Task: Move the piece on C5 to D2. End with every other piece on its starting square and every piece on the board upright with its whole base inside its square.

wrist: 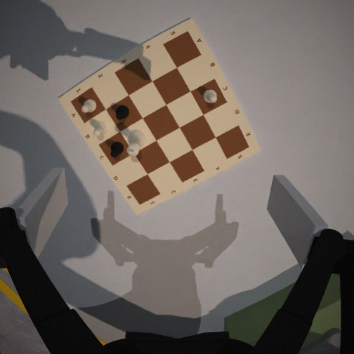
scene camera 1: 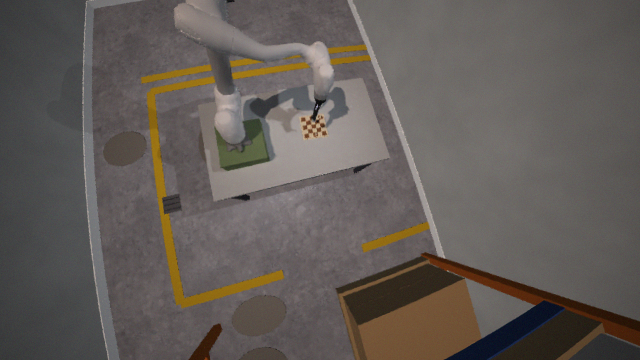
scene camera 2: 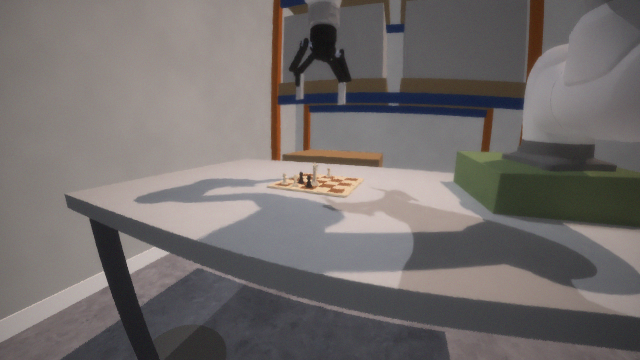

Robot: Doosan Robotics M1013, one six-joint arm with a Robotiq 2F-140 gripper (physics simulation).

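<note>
The checkered board lies on the table. A small white piece stands upright on C5. D2 is a dark square with no piece on it. A tall white piece stands on C2, bordering D2. A black piece is on C1 and another on B2. White pieces stand on A1 and B1. My gripper is wide open, empty, pointing down high above the table by the board.
The green base block carries the arm on the table. A storage rack stands beyond the table, with a cardboard box by it. Arm shadows fall across the table and one board edge.
</note>
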